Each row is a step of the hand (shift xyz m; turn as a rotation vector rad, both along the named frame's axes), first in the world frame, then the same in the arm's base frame.
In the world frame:
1: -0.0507 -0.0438 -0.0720 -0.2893 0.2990 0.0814
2: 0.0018 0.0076 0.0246 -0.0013 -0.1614 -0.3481
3: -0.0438 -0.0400 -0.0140 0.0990 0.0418 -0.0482
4: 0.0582 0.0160 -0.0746 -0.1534 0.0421 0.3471
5: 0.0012 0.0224 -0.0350 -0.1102 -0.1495 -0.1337
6: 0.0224 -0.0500 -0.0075 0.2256 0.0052 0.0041
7: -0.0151 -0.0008 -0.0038 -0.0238 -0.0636 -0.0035
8: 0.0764 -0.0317 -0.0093 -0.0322 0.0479 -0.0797
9: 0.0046 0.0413 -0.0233 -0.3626 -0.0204 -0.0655
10: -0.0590 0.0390 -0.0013 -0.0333 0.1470 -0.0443
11: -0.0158 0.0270 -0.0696 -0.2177 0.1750 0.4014
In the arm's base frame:
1: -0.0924 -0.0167 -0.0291 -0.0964 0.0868 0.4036
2: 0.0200 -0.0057 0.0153 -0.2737 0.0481 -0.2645
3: -0.0455 -0.0404 -0.0033 0.0387 0.0933 -0.0605
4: -0.0117 0.0714 -0.0631 0.1508 -0.1978 0.2897
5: -0.0212 0.0356 -0.0040 -0.1922 -0.0903 -0.0852
6: 0.0028 -0.0271 -0.0481 0.1573 0.0849 -0.1377
7: -0.0131 -0.0043 0.0072 -0.0277 -0.0568 -0.0252
8: 0.0409 0.0079 -0.0721 -0.0724 0.0657 0.0111
9: -0.0078 0.0457 0.0109 -0.2969 -0.1163 0.1857
10: -0.0356 0.0095 0.0604 -0.0337 0.1251 0.0889
11: -0.0569 0.0503 -0.0071 0.1648 -0.1447 0.4371

